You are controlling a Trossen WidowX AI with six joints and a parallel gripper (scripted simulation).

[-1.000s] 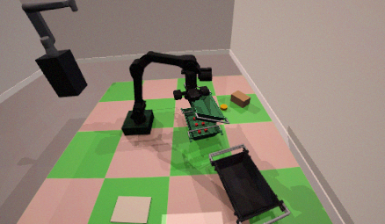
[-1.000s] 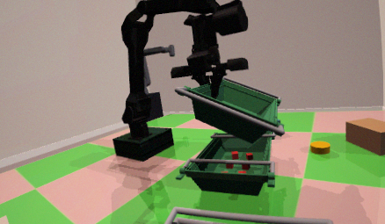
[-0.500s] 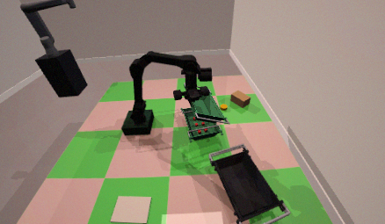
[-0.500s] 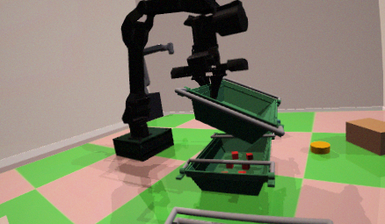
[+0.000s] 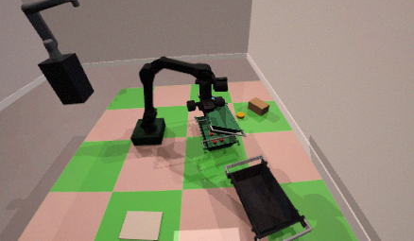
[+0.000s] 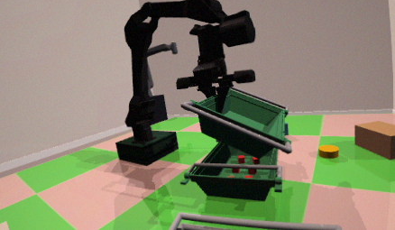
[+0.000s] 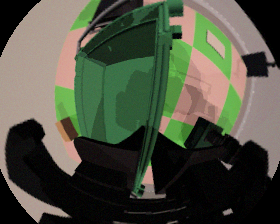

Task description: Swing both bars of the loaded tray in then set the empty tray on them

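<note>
The green tray lies 8 cm ahead of my gripper tip and 1 cm to the left of it. From my gripper tip the other things lie so: blue block (33 cm to the left, 14 cm below, 7 cm ahead); brown box (38 cm ahead, 22 cm to the left, 13 cm below); orange disc (24 cm ahead, 16 cm to the left, 15 cm below).
</note>
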